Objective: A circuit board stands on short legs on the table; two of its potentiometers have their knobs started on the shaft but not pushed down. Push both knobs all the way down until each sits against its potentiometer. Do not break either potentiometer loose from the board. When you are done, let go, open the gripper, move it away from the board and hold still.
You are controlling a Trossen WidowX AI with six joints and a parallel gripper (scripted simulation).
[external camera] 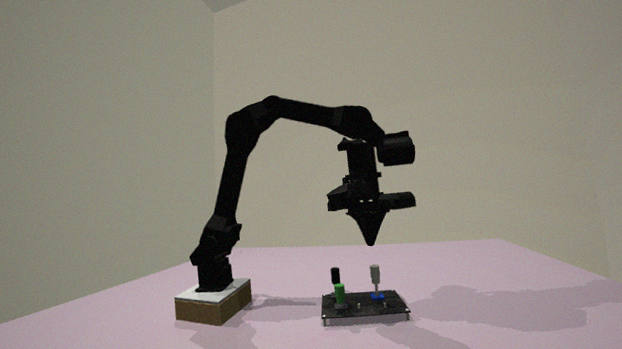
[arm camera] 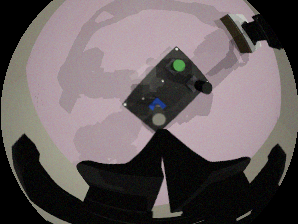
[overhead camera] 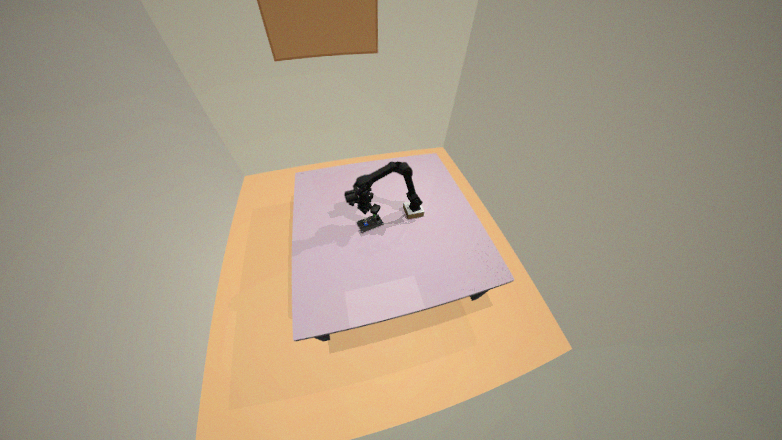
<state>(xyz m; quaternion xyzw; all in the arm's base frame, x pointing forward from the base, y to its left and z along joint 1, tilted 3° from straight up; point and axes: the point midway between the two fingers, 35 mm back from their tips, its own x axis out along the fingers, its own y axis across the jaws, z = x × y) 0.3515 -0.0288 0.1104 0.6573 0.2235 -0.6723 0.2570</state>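
Right now my gripper tip is 6 cm above the white knob. Round my gripper tip: green knob 7 cm behind, 3 cm to the right, 8 cm below.
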